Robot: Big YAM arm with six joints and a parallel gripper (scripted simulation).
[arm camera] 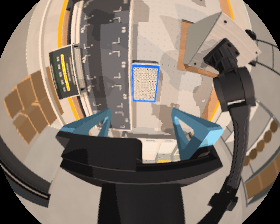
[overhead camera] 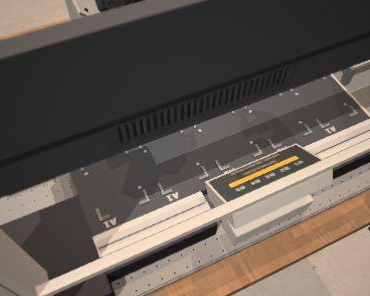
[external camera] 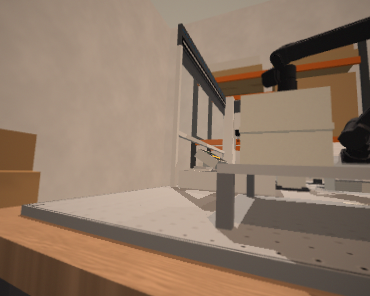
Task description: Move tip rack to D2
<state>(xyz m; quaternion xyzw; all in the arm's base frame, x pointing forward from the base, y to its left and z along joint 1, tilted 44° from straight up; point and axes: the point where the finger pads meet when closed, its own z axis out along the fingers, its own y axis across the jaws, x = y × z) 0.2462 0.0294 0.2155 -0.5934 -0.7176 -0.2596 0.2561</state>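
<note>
The blue tip rack is 190 mm below my hand. Round my hand: green key (460 mm to the right, 190 mm below, 130 mm behind); clear rack cover (400 mm to the left, 190 mm below); frame post (310 mm ahead, 300 mm to the left, 30 mm below).
</note>
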